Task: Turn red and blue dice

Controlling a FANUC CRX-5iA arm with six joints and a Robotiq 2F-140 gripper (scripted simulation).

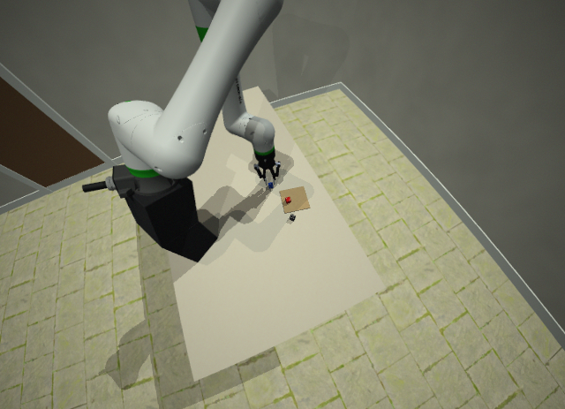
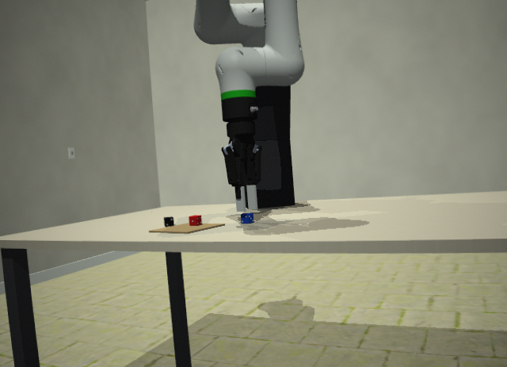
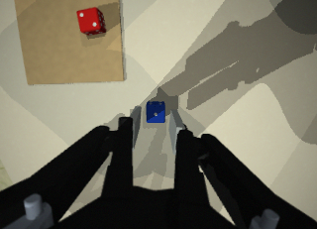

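Now: hand 50 mm above the blue die. Also, from my hand: red die: 140 mm to the right, 50 mm below, 40 mm ahead; black die: 240 mm to the right, 50 mm below, 10 mm ahead; brown mat: 140 mm to the right, 80 mm ahead, 60 mm below.
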